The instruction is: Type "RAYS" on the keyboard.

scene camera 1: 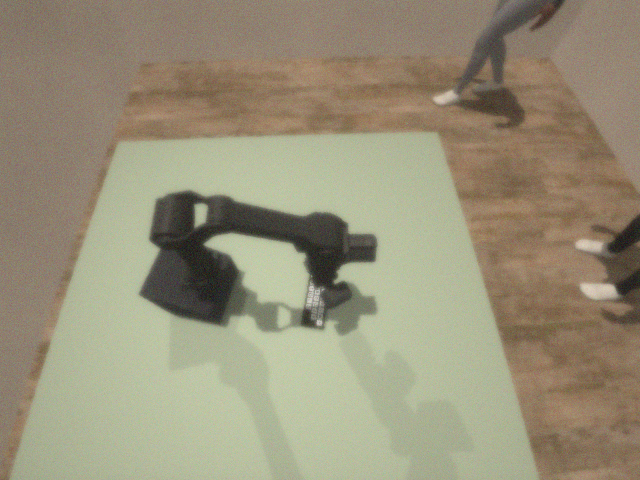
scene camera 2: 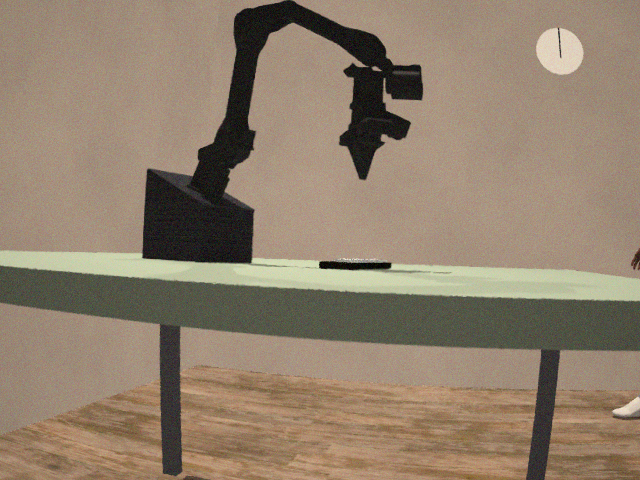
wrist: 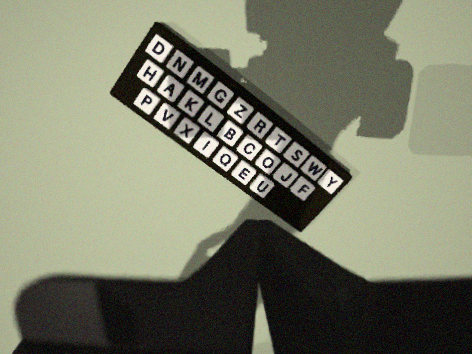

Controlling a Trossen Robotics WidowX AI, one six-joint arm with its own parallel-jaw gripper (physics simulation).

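Frame: origin at the arm's base, x ahead, y left, z up, level; centimetres.
Where they show: gripper, between the fingertips: (scene camera 1: 319,279) (scene camera 2: 362,179) (wrist: 256,232); arm's base, origin of its link: (scene camera 1: 192,277) (scene camera 2: 204,191).
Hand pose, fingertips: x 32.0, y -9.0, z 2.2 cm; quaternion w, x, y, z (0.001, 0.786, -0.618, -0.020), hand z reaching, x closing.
Note:
Things, the pixels of their top centre, and the offset from my fingertips.
- keyboard, centre of its top: (wrist: 235,137) (scene camera 2: 358,259) (scene camera 1: 317,293) dx -0.3, dy +0.9, dz -14.6 cm
- R key, centre of its top: (wrist: 259,126) dx +1.0, dy -0.7, dz -14.6 cm
- Y key, centre of its top: (wrist: 331,182) dx -1.8, dy -7.5, dz -14.6 cm
- S key, centre of its top: (wrist: 296,155) dx -0.4, dy -4.1, dz -14.6 cm
- U key, centre of its top: (wrist: 262,186) dx -3.7, dy -2.3, dz -14.6 cm
The keyboard (scene camera 1: 313,308) (scene camera 2: 355,265) (wrist: 286,202) is a black slab with white letter keys, lying flat on the table. In the wrist view it runs slantwise from upper left to lower right. The R key (wrist: 259,125), A key (wrist: 170,88), Y key (wrist: 331,182) and S key (wrist: 296,155) show there. My gripper (scene camera 2: 362,178) (wrist: 256,232) is shut and empty, pointing down high above the keyboard. In the wrist view its fingertips show just below the keyboard's lower edge, near the U key (wrist: 262,186). In scene camera 1 the arm hides the fingertips and part of the keyboard.
The pale green table (scene camera 1: 155,170) (scene camera 2: 310,315) bears the arm's dark base (scene camera 1: 188,284) (scene camera 2: 197,222). Shadows of the arm fall on the table and around the keyboard. Two people's legs (scene camera 1: 483,51) (scene camera 1: 628,235) show on the wooden floor beyond the table. A round clock (scene camera 2: 550,51) hangs on the wall.

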